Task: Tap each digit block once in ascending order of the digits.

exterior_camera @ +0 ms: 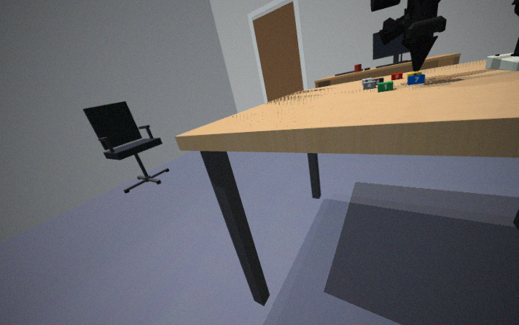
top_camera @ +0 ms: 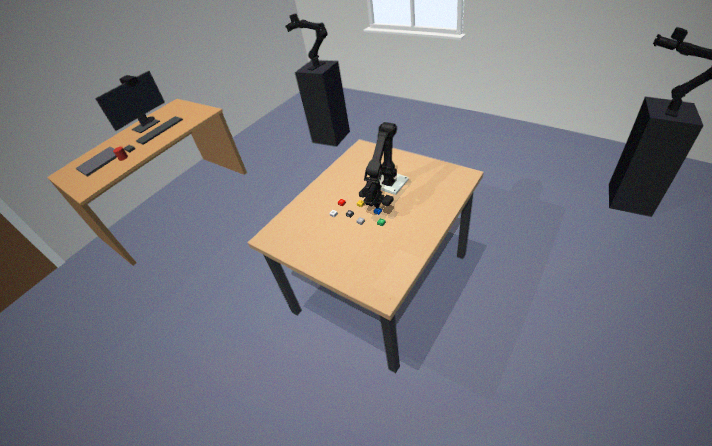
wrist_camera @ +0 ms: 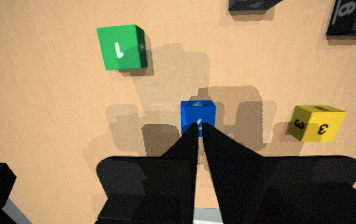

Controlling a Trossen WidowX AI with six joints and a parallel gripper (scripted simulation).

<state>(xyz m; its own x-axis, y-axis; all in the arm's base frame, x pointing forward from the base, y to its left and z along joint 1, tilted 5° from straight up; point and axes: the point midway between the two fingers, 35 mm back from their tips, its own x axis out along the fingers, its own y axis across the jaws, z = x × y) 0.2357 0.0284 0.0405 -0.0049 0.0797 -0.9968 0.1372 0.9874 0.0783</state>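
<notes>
My gripper tip is 20 mm above the blue block. The rest, counted from my gripper tip: green block (70 mm ahead, 50 mm to the left, 20 mm below); grey block (100 mm ahead, 60 mm to the right, 20 mm below); yellow block (30 mm behind, 120 mm to the right, 20 mm below).
</notes>
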